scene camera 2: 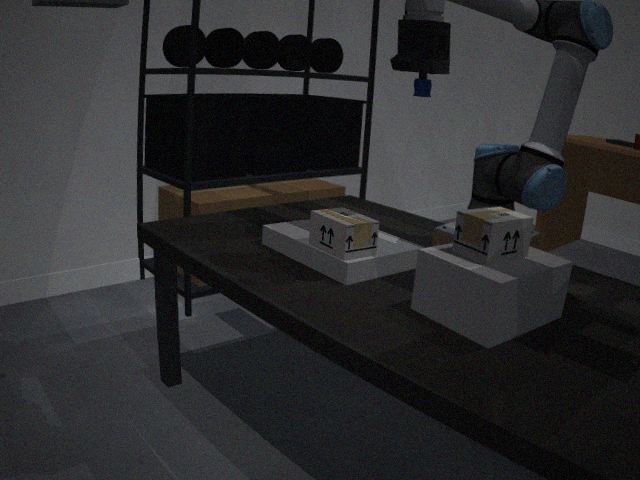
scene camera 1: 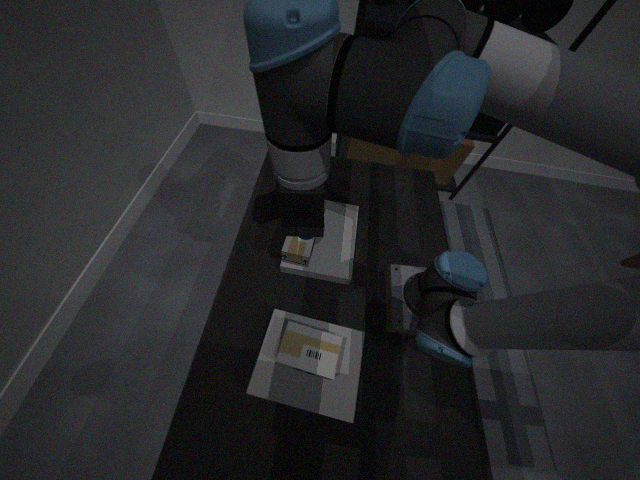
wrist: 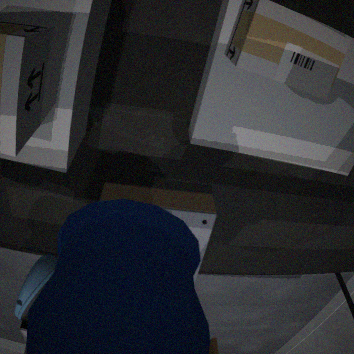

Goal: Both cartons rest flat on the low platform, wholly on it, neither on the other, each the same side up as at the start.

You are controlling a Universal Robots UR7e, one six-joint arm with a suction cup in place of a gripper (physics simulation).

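Frame: origin at the arm's base, x down, y left, z ahead, level; millimetres.
Seen in the pictures: hand, its tool point: (scene camera 2: pixel 422 95) (wrist: pixel 126 258).
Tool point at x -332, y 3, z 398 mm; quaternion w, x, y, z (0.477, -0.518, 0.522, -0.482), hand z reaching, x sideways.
Observation:
Pixels of each thing's top centre, then the offset from my tool point to it. Level surfaces: height alone.
- white carton with tan tape, centre of its top: (wrist: pixel 297 50) (scene camera 2: pixel 344 215) (scene camera 1: pixel 300 236) dx +276, dy -161, dz +15 mm
- low platform, centre of its top: (wrist: pixel 307 97) (scene camera 2: pixel 341 235) (scene camera 1: pixel 323 233) dx +352, dy -231, dz -64 mm
- carton, centre of its top: (scene camera 2: pixel 496 213) (scene camera 1: pixel 310 348) dx +201, dy +176, dz -25 mm
- taller white block, centre of its top: (wrist: pixel 3 76) (scene camera 2: pixel 499 255) (scene camera 1: pixel 310 360) dx +280, dy +194, dz -30 mm
- dark table, height of its surface: dx +400 mm
One white carton with tan tape (scene camera 1: pixel 297 249) (scene camera 2: pixel 336 232) (wrist: pixel 280 40) rests flat on the low platform (scene camera 1: pixel 336 248) (scene camera 2: pixel 302 253) (wrist: pixel 215 115), near one side, its arrows pointing up. The other carton (scene camera 1: pixel 310 351) (scene camera 2: pixel 491 235) (wrist: pixel 32 85) rests flat on the taller white block (scene camera 1: pixel 289 387) (scene camera 2: pixel 462 289) (wrist: pixel 82 100), its arrows pointing up too. My gripper, a blue suction cup (scene camera 1: pixel 306 237) (scene camera 2: pixel 422 95) (wrist: pixel 117 280), is open and empty, high above the table and both cartons. In scene camera 1 the wrist hides part of the low platform and the cup overlaps its carton's far edge.
Both supports stand on the dark table (scene camera 1: pixel 232 361) (scene camera 2: pixel 361 330) with a gap between them. The arm's base plate (scene camera 1: pixel 402 276) (wrist: pixel 192 220) is beside this gap. A black shelf rack (scene camera 2: pixel 188 201) stands behind the table, with brown boxes (scene camera 2: pixel 232 198) low on it.

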